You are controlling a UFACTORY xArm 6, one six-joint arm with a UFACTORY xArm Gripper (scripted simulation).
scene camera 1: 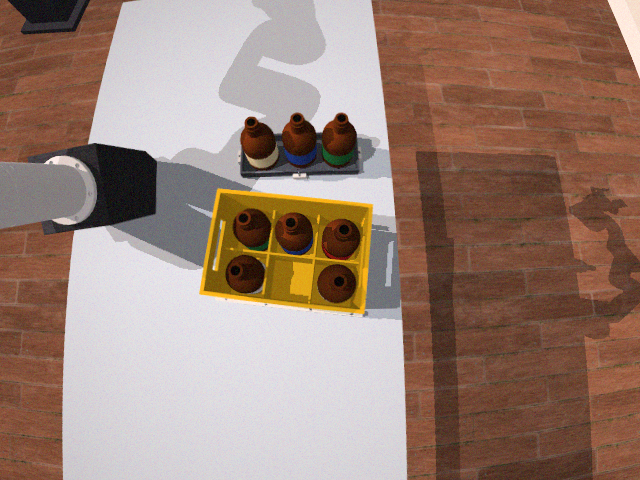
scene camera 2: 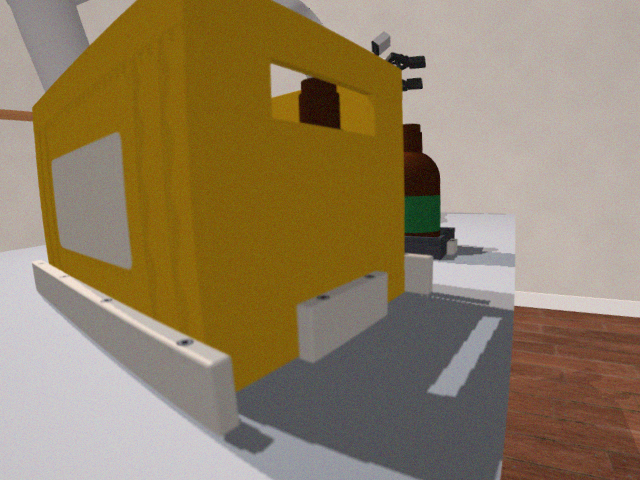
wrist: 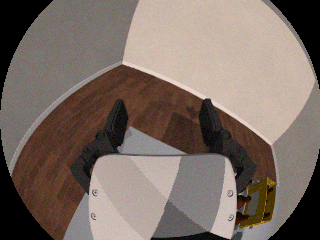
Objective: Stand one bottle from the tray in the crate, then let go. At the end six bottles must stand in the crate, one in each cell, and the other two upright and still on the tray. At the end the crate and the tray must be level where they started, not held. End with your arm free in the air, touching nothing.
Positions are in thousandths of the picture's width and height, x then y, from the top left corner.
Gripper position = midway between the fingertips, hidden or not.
Observation:
I see my gripper (scene camera 2: 662, 151), a green-label bottle (scene camera 2: 659, 366), a crate (scene camera 2: 259, 382), a dark tray (scene camera 1: 443, 351), a cream-label bottle (scene camera 1: 402, 291), a brown bottle (scene camera 1: 468, 289), a green-label bottle (scene camera 1: 396, 486) and a long white rail (scene camera 2: 310, 791).
The crate also shows in scene camera 1 (scene camera 1: 449, 578) and in the wrist view (wrist: 805, 860). The dark tray shows as well in scene camera 2 (scene camera 2: 680, 514). My gripper also shows in the wrist view (wrist: 511, 448). Scene camera 2 does not show the cream-label bottle, which is hidden by the crate.

